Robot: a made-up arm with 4 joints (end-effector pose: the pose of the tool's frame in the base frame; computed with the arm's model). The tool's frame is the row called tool.
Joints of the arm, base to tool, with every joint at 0 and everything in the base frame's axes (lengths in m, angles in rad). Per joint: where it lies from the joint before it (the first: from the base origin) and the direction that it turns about. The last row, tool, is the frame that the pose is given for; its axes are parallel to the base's.
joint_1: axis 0 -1 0 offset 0 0 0.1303
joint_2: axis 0 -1 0 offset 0.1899 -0.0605 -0.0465
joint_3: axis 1 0 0 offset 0.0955 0.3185 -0.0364
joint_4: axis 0 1 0 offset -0.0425 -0.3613 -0.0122
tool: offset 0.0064 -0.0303 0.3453
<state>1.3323 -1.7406 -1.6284 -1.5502</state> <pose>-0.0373 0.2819 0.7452 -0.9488 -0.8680 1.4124</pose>
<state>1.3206 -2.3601 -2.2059 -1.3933</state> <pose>0.1595 0.5347 0.6739 -0.7679 -0.1968 2.0754</pose>
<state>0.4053 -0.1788 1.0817 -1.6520</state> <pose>-0.0020 0.1039 -0.2909 0.9395 -1.6689 -0.8121</pose>
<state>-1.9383 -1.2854 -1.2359 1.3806</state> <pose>-0.5322 0.1735 -0.3456 0.8311 -1.4393 -1.0950</pose>
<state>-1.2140 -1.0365 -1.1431 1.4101</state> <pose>0.0352 0.1290 -0.5817 1.3690 -2.2532 -0.6117</pose>
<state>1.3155 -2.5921 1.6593 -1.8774</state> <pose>-0.3865 0.4025 0.4476 -0.0104 -0.4548 -1.6793</pose>
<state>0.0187 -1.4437 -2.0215 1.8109</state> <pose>0.6030 0.3381 -0.2431 2.5714 -1.6410 0.5024</pose>
